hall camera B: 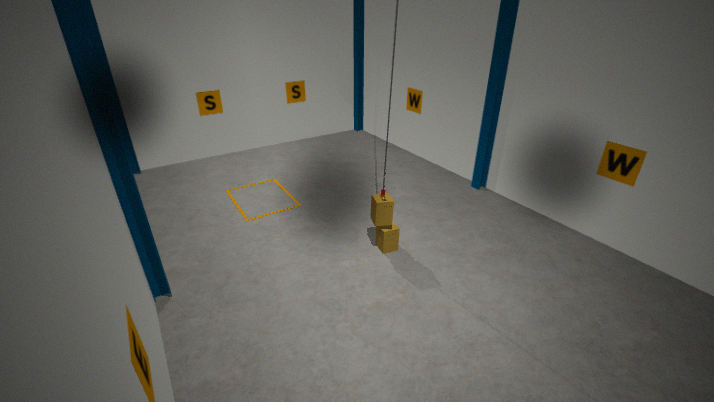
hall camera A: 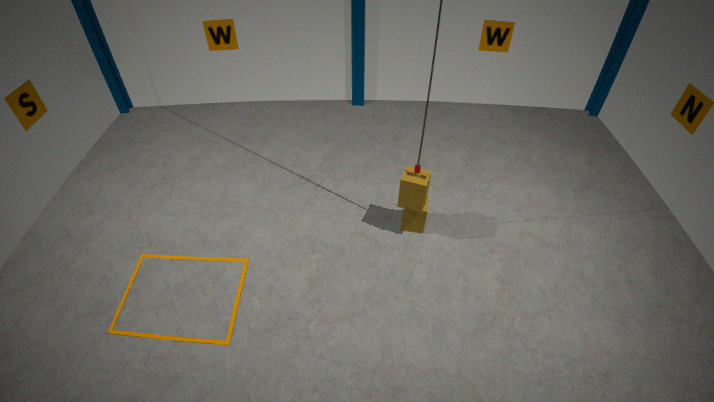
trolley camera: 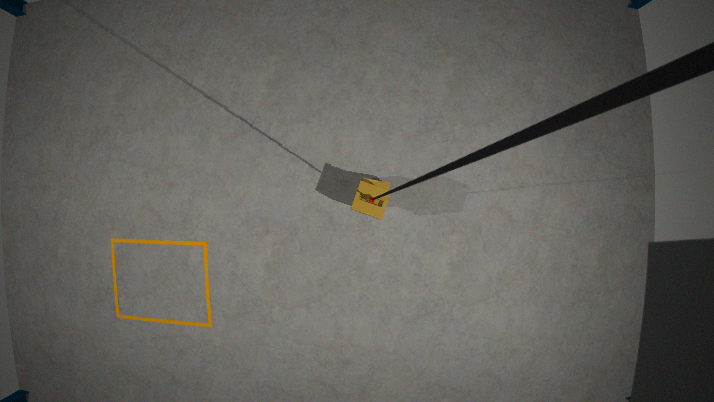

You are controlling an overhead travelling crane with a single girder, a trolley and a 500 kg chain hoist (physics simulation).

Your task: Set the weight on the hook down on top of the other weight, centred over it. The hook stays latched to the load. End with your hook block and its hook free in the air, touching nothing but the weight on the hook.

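My hook block [hall camera A: 417, 169] [hall camera B: 383, 192] [trolley camera: 371, 200], small and red, hangs on the chain at the top of a yellow weight [hall camera A: 413, 192] [hall camera B: 381, 211] [trolley camera: 372, 211] and is latched to it. The other yellow weight [hall camera A: 414, 222] [hall camera B: 388, 241] stands on the floor beneath. The upper weight sits off to the left of the lower one in both hall views, where part of the lower top shows at the right. Whether the two touch or a small gap remains, I cannot tell. In the trolley view the upper weight hides the lower one.
An orange floor outline [hall camera A: 195, 258] [hall camera B: 274, 212] [trolley camera: 159, 242] lies well away from the weights. Blue columns [hall camera A: 358, 50] [hall camera B: 494, 100] stand along the walls. A dark grey shape [trolley camera: 680, 320] shows at the lower right of the trolley view. Blurred dark spots cover parts of hall camera B.
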